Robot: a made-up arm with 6 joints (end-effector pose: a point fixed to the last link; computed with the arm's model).
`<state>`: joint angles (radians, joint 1 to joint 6).
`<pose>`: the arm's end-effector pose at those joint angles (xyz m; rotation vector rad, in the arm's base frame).
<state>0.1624 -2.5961 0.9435 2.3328 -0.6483 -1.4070</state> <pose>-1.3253 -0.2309 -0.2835 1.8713 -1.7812 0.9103</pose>
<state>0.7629 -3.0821 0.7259 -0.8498 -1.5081 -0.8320</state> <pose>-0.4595 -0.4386 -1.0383 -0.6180 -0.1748 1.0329</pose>
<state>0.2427 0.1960 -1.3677 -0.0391 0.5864 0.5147</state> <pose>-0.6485 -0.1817 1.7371 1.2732 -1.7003 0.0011</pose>
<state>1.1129 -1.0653 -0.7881 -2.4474 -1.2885 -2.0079</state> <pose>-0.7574 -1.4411 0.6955 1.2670 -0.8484 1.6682</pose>
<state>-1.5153 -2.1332 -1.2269 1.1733 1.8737 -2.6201</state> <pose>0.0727 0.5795 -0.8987 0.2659 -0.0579 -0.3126</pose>
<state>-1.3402 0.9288 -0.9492 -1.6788 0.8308 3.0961</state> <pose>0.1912 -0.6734 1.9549 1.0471 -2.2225 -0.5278</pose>
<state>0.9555 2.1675 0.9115 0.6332 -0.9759 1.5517</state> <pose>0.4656 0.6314 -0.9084 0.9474 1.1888 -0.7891</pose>
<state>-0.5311 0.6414 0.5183 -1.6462 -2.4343 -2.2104</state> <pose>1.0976 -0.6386 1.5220 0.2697 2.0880 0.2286</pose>
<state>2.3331 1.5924 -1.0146 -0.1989 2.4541 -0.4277</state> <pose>-0.9044 0.9802 1.1660 -1.6298 -0.5032 1.3620</pose>
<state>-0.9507 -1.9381 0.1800 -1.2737 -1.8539 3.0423</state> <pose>-0.8994 1.3651 0.0121 -1.8258 -0.9775 -0.1113</pose>
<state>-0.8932 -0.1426 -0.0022 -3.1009 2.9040 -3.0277</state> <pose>-0.1731 0.2471 2.1840 -0.0168 1.8274 -1.2290</pose>
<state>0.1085 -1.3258 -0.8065 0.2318 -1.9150 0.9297</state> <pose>-1.5738 -0.1849 0.1978 0.3031 0.8057 -1.1162</pose>
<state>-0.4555 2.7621 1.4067 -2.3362 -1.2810 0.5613</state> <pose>-0.3657 0.2435 -0.7838 0.6825 1.0827 1.1059</pose>
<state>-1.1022 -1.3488 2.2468 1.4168 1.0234 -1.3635</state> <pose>0.0042 0.1103 1.2157 -0.4808 -0.4399 -0.9316</pose>
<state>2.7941 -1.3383 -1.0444 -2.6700 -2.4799 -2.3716</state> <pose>1.3641 -0.5304 0.0719 1.6363 0.4104 1.9705</pose>
